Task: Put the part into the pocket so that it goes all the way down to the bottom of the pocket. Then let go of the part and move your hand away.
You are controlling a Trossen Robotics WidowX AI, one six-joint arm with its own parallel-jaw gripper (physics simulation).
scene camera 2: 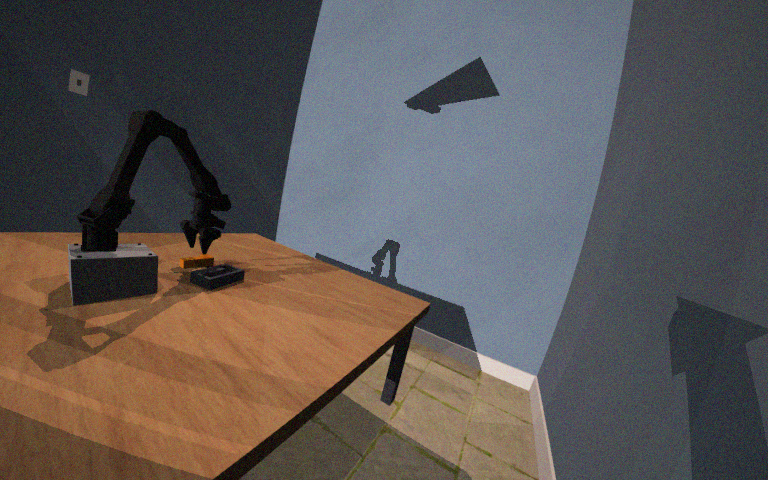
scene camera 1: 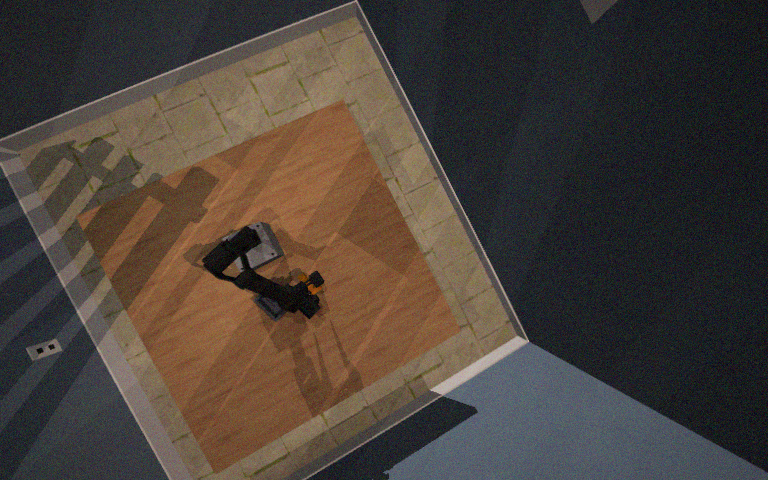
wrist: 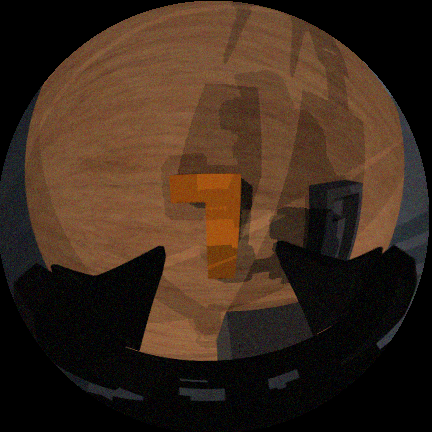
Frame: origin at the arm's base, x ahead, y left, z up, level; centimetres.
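Seen in the pictures: gripper, between the fingertips: (scene camera 2: 197, 251) (scene camera 1: 305, 285) (wrist: 221, 249); arm's base, origin of its link: (scene camera 2: 98, 248) (scene camera 1: 251, 239).
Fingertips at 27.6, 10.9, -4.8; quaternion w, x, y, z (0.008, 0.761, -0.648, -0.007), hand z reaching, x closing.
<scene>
Pixels of each thing's top centre, then the offset from my fingertips to it, as dx, dy, dz. Level surfaces: height alone.
- part, centre of its top: (wrist: 206, 235) (scene camera 2: 195, 256) (scene camera 1: 309, 283) -0.2, +1.2, -2.7
- dark block with the pocket, centre of its top: (wrist: 342, 236) (scene camera 2: 219, 270) (scene camera 1: 271, 304) +1.3, -17.4, -2.0
- wooden table, height of its surface: dz -5.7
The part (scene camera 1: 314, 289) (scene camera 2: 196, 261) (wrist: 223, 215) is an orange L-shaped block lying flat on the table. In the wrist view its long arm runs toward the camera between the fingertips' directions, and its short arm points left. The dark block with the pocket (scene camera 1: 270, 307) (scene camera 2: 217, 277) (wrist: 335, 217) stands apart from the part, on its right in the wrist view. Its recess shows in part there; the right finger stands in front of its near end. My gripper (scene camera 2: 198, 250) (wrist: 221, 249) is open and empty, a little above the part. In scene camera 1 the arm partly covers the part.
The grey base box (scene camera 1: 265, 247) (scene camera 2: 113, 276) (wrist: 265, 327) of the arm stands near the part and the pocket block. The wooden table (scene camera 1: 351, 169) (scene camera 2: 271, 350) (wrist: 110, 125) carries everything, with arm shadows across it. Its edge and one leg (scene camera 2: 398, 365) show in scene camera 2.
</scene>
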